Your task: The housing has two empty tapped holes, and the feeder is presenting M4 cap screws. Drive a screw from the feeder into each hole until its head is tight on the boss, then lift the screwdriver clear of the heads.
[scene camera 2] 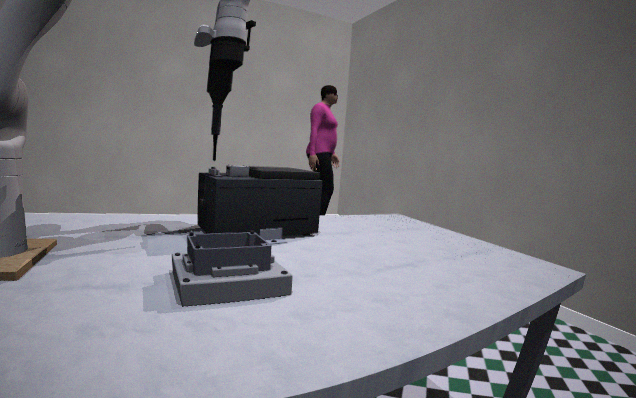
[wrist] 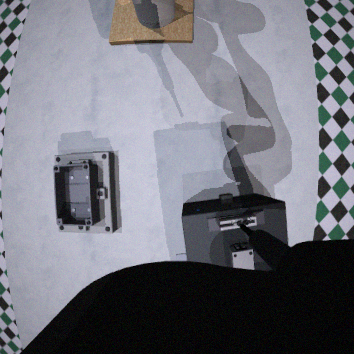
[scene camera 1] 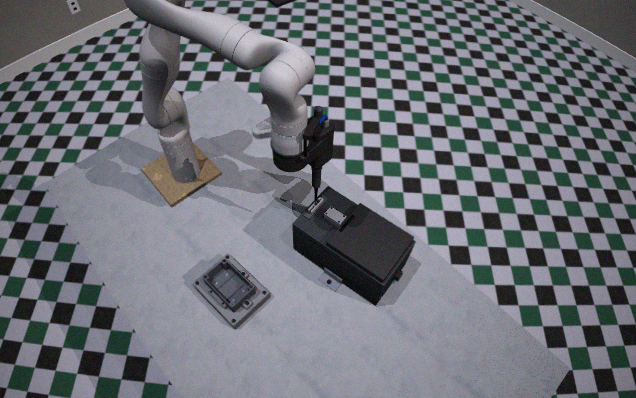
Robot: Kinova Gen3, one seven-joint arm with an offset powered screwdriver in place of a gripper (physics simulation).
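The black screwdriver's bit tip [scene camera 1: 316, 199] [scene camera 2: 215, 159] [wrist: 243, 227] points down over the small light pickup block [scene camera 1: 313, 206] [scene camera 2: 214, 171] on the black feeder [scene camera 1: 320, 245] [scene camera 2: 265, 205] [wrist: 200, 235]. In scene camera 2 a small gap shows between tip and block. Whether a screw sits on the bit is too small to tell. The dark grey open-topped housing [scene camera 2: 230, 261] [wrist: 94, 192] is upright on a lighter grey base plate [scene camera 1: 250, 311] [scene camera 2: 235, 293] [wrist: 110, 212], well away from the bit. Dark spots show at its corners; which are empty holes cannot be told.
A raised light block [scene camera 1: 335, 215] [scene camera 2: 237, 171] [wrist: 243, 259] and a raised black lid [scene camera 1: 371, 240] [scene camera 2: 282, 173] are on the feeder. The arm's base stands on a wooden board [scene camera 1: 175, 197] [scene camera 2: 20, 265] [wrist: 125, 36]. A person in pink [scene camera 2: 324, 130] stands beyond the table.
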